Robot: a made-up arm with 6 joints. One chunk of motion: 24 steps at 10 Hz.
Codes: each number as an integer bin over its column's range. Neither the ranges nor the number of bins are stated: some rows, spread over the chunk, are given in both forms.
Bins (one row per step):
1: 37 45 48 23 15 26
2: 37 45 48 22 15 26
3: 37 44 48 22 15 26
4: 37 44 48 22 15 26
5: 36 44 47 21 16 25
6: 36 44 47 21 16 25
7: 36 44 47 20 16 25
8: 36 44 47 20 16 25
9: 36 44 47 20 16 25
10: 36 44 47 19 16 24
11: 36 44 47 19 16 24
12: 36 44 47 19 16 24
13: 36 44 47 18 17 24
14: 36 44 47 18 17 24
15: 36 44 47 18 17 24
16: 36 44 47 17 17 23
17: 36 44 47 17 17 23
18: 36 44 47 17 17 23
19: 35 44 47 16 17 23
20: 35 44 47 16 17 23
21: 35 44 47 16 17 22
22: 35 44 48 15 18 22
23: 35 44 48 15 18 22
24: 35 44 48 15 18 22
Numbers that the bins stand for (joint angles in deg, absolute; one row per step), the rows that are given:
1: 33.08 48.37 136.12 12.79 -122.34 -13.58
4: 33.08 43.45 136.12 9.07 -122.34 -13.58
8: 27.58 43.45 133.20 1.63 -118.88 -18.81
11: 27.58 43.45 133.20 -2.09 -118.88 -24.04
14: 27.58 43.45 133.20 -5.81 -115.43 -24.04
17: 27.58 43.45 133.20 -9.53 -115.43 -29.27
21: 22.09 43.45 133.20 -13.25 -115.43 -34.50
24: 22.09 43.45 136.12 -16.97 -111.97 -34.50
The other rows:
2: 33.08 48.37 136.12 9.07 -122.34 -13.58
3: 33.08 43.45 136.12 9.07 -122.34 -13.58
5: 27.58 43.45 133.20 5.35 -118.88 -18.81
6: 27.58 43.45 133.20 5.35 -118.88 -18.81
7: 27.58 43.45 133.20 1.63 -118.88 -18.81
9: 27.58 43.45 133.20 1.63 -118.88 -18.81
10: 27.58 43.45 133.20 -2.09 -118.88 -24.04
12: 27.58 43.45 133.20 -2.09 -118.88 -24.04
13: 27.58 43.45 133.20 -5.81 -115.43 -24.04
15: 27.58 43.45 133.20 -5.81 -115.43 -24.04
16: 27.58 43.45 133.20 -9.53 -115.43 -29.27
18: 27.58 43.45 133.20 -9.53 -115.43 -29.27
19: 22.09 43.45 133.20 -13.25 -115.43 -29.27
20: 22.09 43.45 133.20 -13.25 -115.43 -29.27
22: 22.09 43.45 136.12 -16.97 -111.97 -34.50
23: 22.09 43.45 136.12 -16.97 -111.97 -34.50

